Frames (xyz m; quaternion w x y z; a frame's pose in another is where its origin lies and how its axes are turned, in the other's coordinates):
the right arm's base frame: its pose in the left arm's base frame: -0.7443 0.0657 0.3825 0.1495 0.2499 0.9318 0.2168
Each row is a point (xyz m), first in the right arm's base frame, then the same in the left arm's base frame.
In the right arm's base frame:
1: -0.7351 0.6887 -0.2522
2: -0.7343 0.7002 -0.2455
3: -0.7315 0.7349 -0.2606
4: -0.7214 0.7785 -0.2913
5: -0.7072 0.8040 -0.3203
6: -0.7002 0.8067 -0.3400
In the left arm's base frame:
1: 0.0446 0.1306 1.0546
2: 0.0512 0.1422 1.0542
3: 0.0569 0.1659 1.0833
4: 0.0541 0.1952 1.1289
5: 0.0413 0.2131 1.1637
6: 0.0290 0.2124 1.1807

